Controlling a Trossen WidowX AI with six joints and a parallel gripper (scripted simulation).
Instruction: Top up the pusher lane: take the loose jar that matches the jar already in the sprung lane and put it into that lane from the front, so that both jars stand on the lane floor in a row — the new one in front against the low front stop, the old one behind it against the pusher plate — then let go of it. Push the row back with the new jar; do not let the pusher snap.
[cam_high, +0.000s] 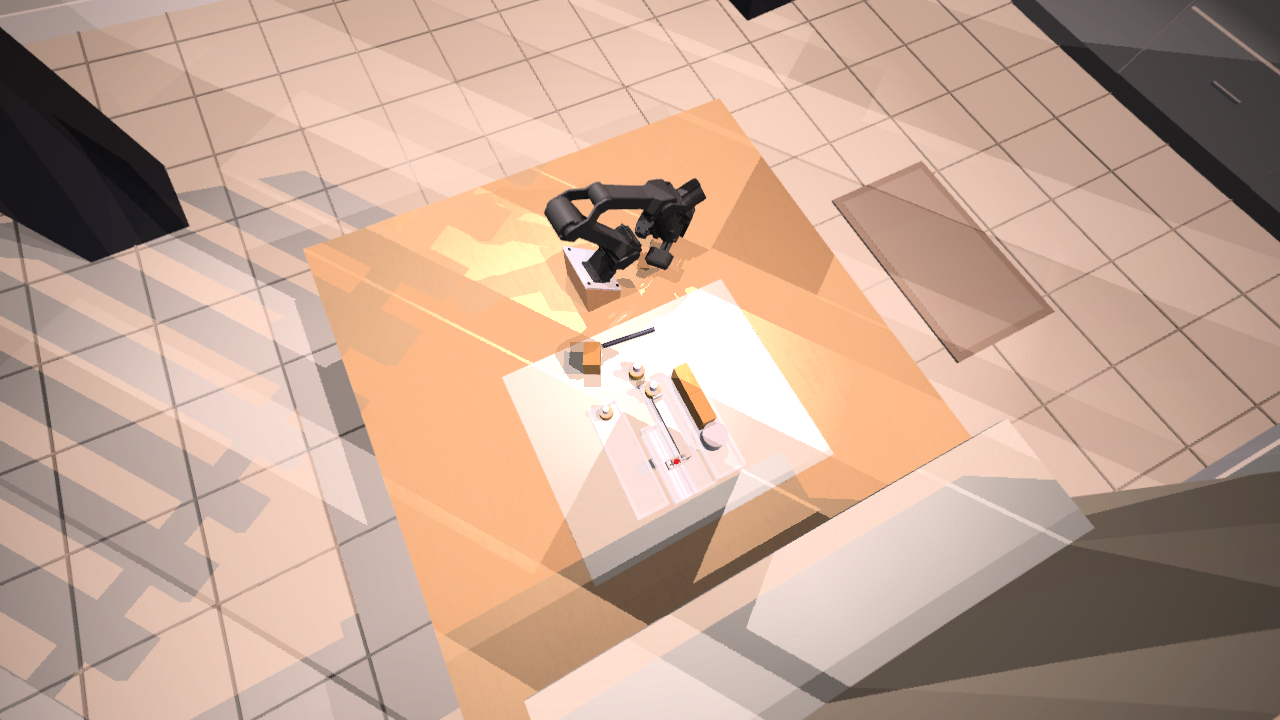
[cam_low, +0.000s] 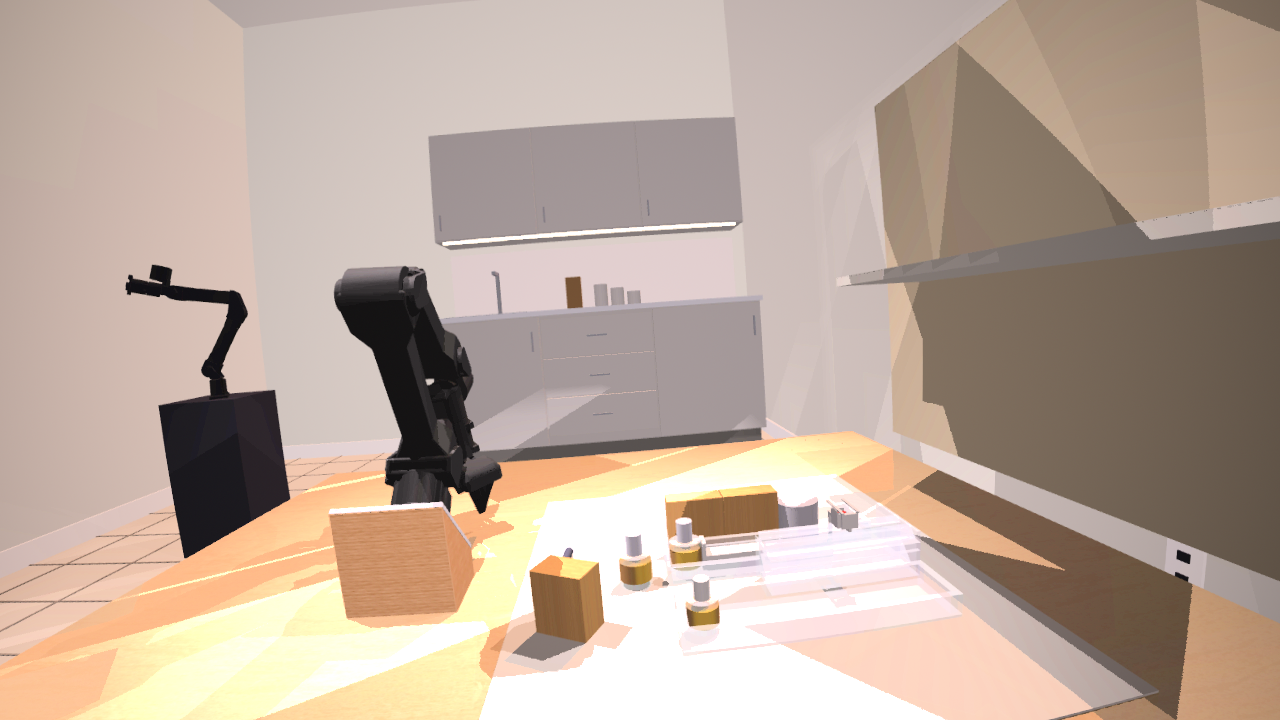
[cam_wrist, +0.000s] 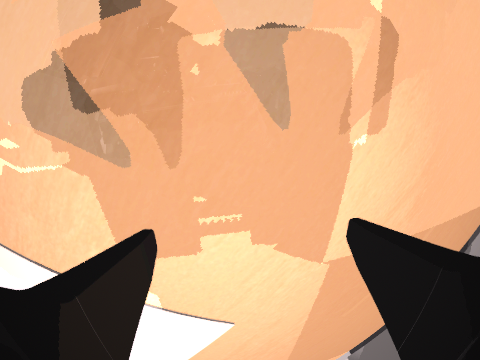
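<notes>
The dark rod lies 230 mm to the right of my gripper tip, 150 mm ahead of it and 30 mm below it. Also, from my gripper tip: grey cylinder: 480 mm ahead, 200 mm to the right, 10 mm below; small wooden block: 350 mm to the right, 160 mm ahead; clear lane: 450 mm ahead, 300 mm to the right, 20 mm below.
</notes>
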